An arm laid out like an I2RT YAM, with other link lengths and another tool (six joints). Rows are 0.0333 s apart.
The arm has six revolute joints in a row. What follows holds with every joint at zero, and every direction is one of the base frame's.
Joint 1 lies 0.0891 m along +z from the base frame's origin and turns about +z.
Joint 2 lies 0.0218 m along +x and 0.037 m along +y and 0.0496 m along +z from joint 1 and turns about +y.
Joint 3 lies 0.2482 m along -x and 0.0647 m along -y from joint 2 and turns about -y.
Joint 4 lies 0.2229 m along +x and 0.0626 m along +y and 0.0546 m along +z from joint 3 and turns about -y.
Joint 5 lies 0.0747 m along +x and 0.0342 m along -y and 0.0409 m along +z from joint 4 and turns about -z.
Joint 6 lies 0.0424 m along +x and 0.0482 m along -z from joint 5 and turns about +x.
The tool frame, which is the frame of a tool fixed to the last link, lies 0.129 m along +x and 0.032 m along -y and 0.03 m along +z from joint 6; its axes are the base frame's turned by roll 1.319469, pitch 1.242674 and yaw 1.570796 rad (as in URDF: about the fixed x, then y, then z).
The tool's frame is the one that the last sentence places.
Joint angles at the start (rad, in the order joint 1, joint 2, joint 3, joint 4, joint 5, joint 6):
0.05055, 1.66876, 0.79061, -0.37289, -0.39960, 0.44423
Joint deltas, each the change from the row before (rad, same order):
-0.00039, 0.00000, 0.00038, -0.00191, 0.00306, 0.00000
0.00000, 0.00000, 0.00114, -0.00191, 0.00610, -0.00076
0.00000, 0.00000, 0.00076, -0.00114, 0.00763, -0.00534
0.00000, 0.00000, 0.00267, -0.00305, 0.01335, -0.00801
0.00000, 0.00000, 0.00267, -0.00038, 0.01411, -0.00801
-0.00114, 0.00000, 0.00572, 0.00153, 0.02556, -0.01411
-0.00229, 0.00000, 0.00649, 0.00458, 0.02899, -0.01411
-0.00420, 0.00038, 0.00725, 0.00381, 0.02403, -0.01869
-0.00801, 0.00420, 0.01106, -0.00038, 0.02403, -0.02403
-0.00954, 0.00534, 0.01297, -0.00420, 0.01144, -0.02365
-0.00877, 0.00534, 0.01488, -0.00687, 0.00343, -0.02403
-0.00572, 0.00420, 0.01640, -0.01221, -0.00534, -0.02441
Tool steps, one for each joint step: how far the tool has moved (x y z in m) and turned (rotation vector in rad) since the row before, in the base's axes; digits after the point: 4 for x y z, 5 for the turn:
-0.0002, -0.0007, -0.0001, -0.00298, 0.00138, -0.00135
0.0001, -0.0010, 0.0000, -0.00603, 0.00018, -0.00124
0.0003, -0.0012, 0.0000, -0.00870, -0.00207, 0.00232
0.0008, -0.0022, 0.0003, -0.01486, -0.00331, 0.00292
0.0014, -0.0023, 0.0005, -0.01547, -0.00591, 0.00271
0.0034, -0.0045, 0.0015, -0.02783, -0.01339, 0.00336
0.0044, -0.0054, 0.0021, -0.03100, -0.01695, 0.00095
0.0045, -0.0051, 0.0024, -0.02791, -0.01726, 0.00460
0.0047, -0.0063, 0.0021, -0.03003, -0.01393, 0.00550
0.0041, -0.0047, 0.0020, -0.01844, -0.00977, 0.00796
0.0041, -0.0031, 0.0024, -0.01124, -0.00861, 0.01188
0.0034, -0.0005, 0.0027, -0.00329, -0.00585, 0.01835

